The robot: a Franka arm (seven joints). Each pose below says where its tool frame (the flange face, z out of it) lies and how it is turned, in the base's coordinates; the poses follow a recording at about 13 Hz.
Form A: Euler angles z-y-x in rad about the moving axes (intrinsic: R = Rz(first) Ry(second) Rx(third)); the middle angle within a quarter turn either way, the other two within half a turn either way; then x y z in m.
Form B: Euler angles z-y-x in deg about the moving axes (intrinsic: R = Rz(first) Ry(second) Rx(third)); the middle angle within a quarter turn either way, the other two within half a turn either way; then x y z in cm. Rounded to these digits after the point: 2 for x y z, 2 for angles.
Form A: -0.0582, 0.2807, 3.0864, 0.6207, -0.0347, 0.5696
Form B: -3.33, 16.08, 176.84, 62.07, -3.47, 56.96
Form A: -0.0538, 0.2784, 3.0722, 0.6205, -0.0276, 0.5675
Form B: -3.08, 15.95, 176.02, 62.05, -2.76, 56.75
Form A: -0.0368, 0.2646, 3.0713, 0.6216, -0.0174, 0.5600
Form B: -2.11, 15.16, 175.97, 62.16, -1.74, 56.00
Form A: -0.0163, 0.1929, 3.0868, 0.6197, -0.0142, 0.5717
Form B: -0.93, 11.05, 176.86, 61.97, -1.42, 57.17
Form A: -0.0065, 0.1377, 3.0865, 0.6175, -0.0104, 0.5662
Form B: -0.37, 7.89, 176.84, 61.75, -1.04, 56.62
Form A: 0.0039, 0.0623, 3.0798, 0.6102, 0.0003, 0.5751
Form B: 0.22, 3.57, 176.46, 61.02, 0.03, 57.51
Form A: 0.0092, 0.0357, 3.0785, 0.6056, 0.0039, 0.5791
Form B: 0.53, 2.05, 176.39, 60.56, 0.39, 57.91
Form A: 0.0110, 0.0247, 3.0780, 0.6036, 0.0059, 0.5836
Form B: 0.63, 1.42, 176.36, 60.36, 0.59, 58.36
